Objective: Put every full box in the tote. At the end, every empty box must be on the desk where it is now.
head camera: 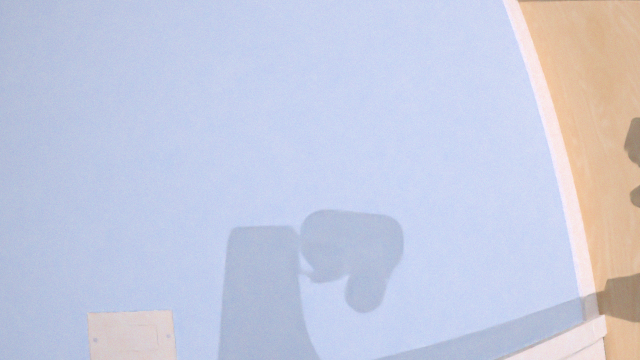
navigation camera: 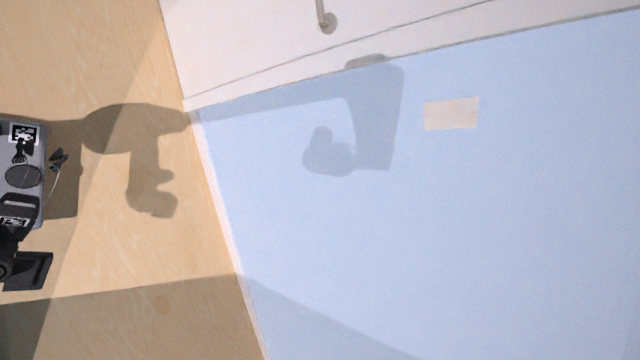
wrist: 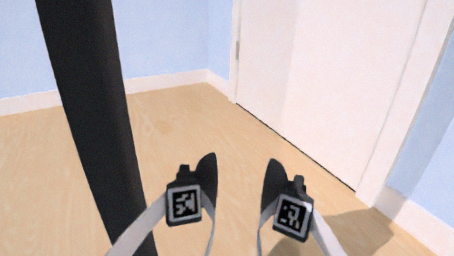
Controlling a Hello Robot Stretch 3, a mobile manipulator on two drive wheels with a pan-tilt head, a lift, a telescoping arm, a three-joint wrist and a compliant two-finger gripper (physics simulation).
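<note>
My gripper (wrist: 240, 175) is open and empty in the wrist view, its two dark fingertips apart above the wooden floor. No box, desk or tote shows in the head, navigation or wrist view. The gripper's fingers do not show in the head view or the navigation view.
A white door (navigation camera: 280, 30) (wrist: 320, 75) stands in a blue wall (head camera: 300, 125) (navigation camera: 450, 225) (wrist: 160, 40). A pale wall plate (head camera: 132, 335) (navigation camera: 451, 113) is on that wall. The robot's base (navigation camera: 37, 185) is on the wooden floor (navigation camera: 115, 250). A dark mast (wrist: 92, 100) shows at left.
</note>
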